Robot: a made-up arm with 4 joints. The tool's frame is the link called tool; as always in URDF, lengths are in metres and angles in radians. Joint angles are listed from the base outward. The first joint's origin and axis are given. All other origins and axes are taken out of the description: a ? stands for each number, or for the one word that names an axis. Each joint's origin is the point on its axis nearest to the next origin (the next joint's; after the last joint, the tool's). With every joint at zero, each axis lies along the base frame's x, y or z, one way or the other. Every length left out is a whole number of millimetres.
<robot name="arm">
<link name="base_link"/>
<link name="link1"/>
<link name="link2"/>
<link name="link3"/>
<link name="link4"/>
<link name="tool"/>
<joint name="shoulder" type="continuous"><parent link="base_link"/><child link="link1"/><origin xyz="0 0.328 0.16" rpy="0 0 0"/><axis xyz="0 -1 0"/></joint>
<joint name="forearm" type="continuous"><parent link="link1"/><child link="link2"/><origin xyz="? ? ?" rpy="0 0 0"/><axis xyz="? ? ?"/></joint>
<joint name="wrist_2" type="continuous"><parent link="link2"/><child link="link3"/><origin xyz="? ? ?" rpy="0 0 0"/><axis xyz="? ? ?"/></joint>
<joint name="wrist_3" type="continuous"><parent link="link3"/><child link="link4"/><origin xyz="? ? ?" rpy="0 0 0"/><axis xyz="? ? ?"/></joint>
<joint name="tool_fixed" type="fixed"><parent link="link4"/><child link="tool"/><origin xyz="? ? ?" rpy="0 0 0"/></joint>
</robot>
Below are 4 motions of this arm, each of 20 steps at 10 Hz.
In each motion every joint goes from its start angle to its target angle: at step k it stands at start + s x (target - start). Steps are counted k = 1, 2, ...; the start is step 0. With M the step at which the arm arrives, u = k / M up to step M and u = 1 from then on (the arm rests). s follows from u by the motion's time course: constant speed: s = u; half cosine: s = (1 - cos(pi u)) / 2; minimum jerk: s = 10 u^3 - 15 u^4 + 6 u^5.
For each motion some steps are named. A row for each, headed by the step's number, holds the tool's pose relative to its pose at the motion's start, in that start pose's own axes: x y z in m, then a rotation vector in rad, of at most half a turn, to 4 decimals.
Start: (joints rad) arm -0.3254 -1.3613 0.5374 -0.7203
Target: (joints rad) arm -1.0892 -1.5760 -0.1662 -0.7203
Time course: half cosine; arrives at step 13
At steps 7, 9, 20:
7: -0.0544 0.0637 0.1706 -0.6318 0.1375 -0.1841
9: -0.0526 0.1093 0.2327 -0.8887 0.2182 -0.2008
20: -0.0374 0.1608 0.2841 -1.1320 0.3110 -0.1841

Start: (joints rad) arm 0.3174 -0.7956 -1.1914 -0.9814
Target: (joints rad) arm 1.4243 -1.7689 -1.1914 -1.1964
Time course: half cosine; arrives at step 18
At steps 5, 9, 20:
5: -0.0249 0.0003 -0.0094 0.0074 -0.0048 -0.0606
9: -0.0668 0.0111 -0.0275 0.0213 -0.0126 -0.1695
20: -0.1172 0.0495 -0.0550 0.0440 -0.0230 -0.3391

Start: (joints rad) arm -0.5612 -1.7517 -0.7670 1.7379
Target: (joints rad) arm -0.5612 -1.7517 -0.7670 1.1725
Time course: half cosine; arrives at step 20
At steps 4, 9, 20:
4: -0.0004 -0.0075 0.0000 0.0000 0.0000 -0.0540
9: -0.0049 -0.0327 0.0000 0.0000 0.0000 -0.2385
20: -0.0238 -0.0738 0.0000 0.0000 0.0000 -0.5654

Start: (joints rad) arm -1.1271 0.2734 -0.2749 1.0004
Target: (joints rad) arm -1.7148 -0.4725 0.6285 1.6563
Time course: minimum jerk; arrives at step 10
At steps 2, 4, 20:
2: -0.0051 0.0051 0.0255 0.0912 -0.0053 0.0570
4: -0.0184 -0.0042 0.1507 0.5045 -0.0632 0.2594
20: 0.0576 -0.2696 0.3904 1.4975 -0.4154 0.2774

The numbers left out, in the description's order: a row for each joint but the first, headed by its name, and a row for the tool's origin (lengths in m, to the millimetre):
forearm: xyz -0.03 0 0.103, axis 0 -1 0
wrist_2: xyz -0.314 0 -0.043, axis 1 0 0
wrist_3: xyz 0 0.025 -0.017, axis 0 0 1
tool: xyz 0.139 -0.004 0

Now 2 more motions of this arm.
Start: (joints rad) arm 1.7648 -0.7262 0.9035 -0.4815
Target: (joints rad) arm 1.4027 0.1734 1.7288 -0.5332
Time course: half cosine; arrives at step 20
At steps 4, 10, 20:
4: 0.0078 -0.0009 -0.0075 0.0838 0.0100 0.0366
10: 0.0451 0.0029 -0.0374 0.4180 0.0886 0.2170
20: 0.0961 0.0224 -0.0674 0.7694 0.2688 0.4861

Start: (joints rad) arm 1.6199 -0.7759 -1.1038 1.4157
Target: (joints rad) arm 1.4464 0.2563 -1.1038 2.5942
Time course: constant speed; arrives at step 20
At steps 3, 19, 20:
3: 0.0350 0.0005 -0.0163 -0.0578 -0.0039 0.0617
19: 0.1840 -0.0860 -0.1123 -0.3321 0.1422 0.3789
20: 0.1900 -0.0959 -0.1179 -0.3444 0.1597 0.3975

